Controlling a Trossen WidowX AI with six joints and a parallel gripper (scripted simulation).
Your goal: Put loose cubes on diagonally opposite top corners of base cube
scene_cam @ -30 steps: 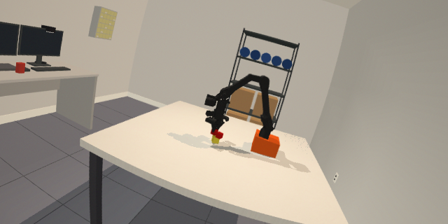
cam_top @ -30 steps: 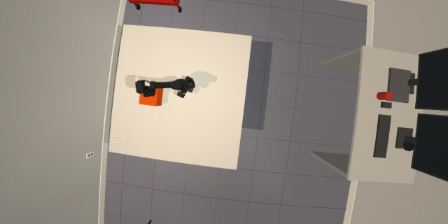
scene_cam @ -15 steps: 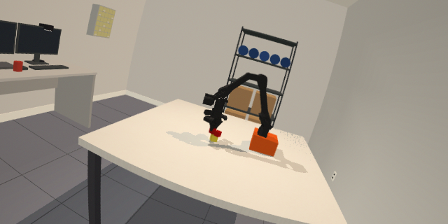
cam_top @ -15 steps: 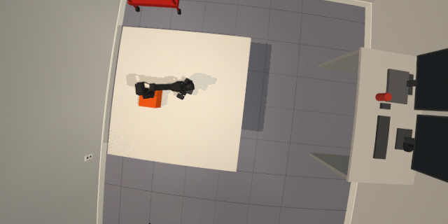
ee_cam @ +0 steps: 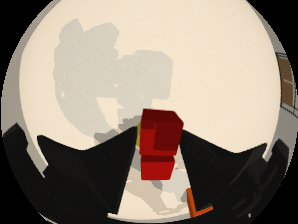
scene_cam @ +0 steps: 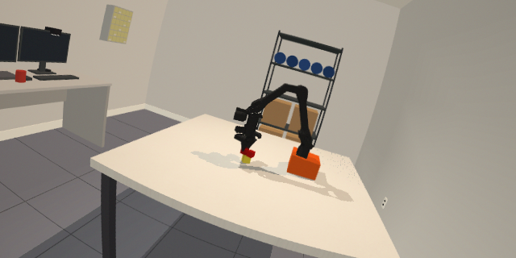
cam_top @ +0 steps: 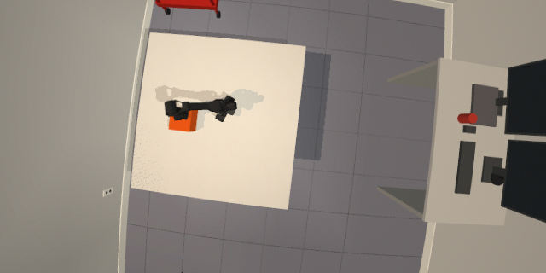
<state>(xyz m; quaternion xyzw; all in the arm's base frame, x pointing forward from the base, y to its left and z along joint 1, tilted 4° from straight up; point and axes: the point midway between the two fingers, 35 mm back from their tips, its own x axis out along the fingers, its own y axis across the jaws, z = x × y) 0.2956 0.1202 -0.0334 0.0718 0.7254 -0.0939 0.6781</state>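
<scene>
Right now my gripper tip is right at the red cube. Also, from my gripper tip: yellow base cube: 2 cm behind, 4 cm below.
</scene>
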